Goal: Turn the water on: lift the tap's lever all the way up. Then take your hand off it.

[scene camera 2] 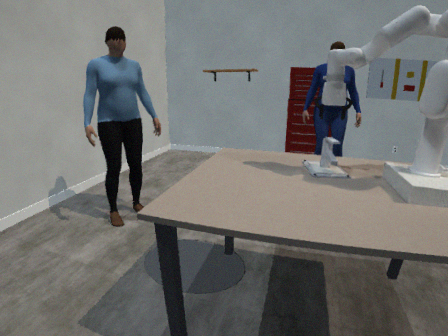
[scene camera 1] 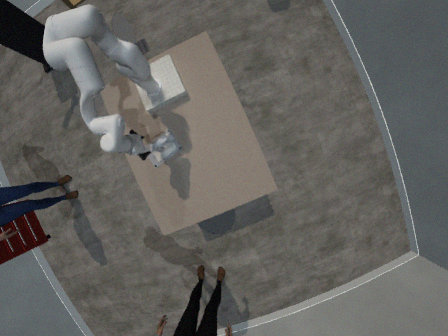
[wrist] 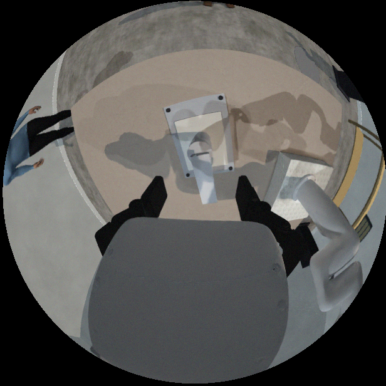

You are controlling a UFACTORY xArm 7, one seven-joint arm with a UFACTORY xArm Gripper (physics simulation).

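Frame: origin at the arm's base, x back, y right, z up, level; metres.
Where they show: gripper, fingertip midpoint: (scene camera 2: pixel 331 119) (scene camera 1: pixel 145 145); arm's base, link origin: (scene camera 2: pixel 423 172) (scene camera 1: pixel 152 87).
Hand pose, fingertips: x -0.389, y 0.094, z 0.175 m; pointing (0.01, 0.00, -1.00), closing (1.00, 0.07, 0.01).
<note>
Each offset is from my fingertips to the top centre of the thing. "spot": to the spot under its first point. Level surfaces: height alone.
The pale tap @(spot: dz -0.084, dx -0.003, dy -0.074 m) (scene camera 1: pixel 164 144) (scene camera 2: pixel 327 154) stands upright on a flat base plate @(spot: dz -0.231, dx -0.085, dy +0.075 m) (scene camera 1: pixel 157 162) (scene camera 2: pixel 327 173) (wrist: pixel 223 102) with dark corner bolts. Its lever @(dz -0.082, dx +0.008, dy -0.048 m) (scene camera 2: pixel 332 141) (wrist: pixel 205 182) is the upper arm; it looks roughly level in the second scene view and points toward the gripper in the wrist view. A lower stub, probably the spout, shows beneath it in the second scene view. My gripper (scene camera 1: pixel 140 145) (scene camera 2: pixel 334 114) (wrist: pixel 199 185) is open and empty. In the second scene view it hangs above the tap, apart from it. In the wrist view its black fingers appear on both sides of the lever's outer end.
The tap stands on the brown table @(dz -0.238 m) (scene camera 1: pixel 225 150) (scene camera 2: pixel 225 200) (wrist: pixel 135 85), near one long edge. The arm's white base block (scene camera 1: pixel 172 80) (scene camera 2: pixel 407 187) (wrist: pixel 285 167) is beside it. A person in blue (scene camera 2: pixel 330 115) stands behind the table, and another (scene camera 2: pixel 117 95) stands farther left.
</note>
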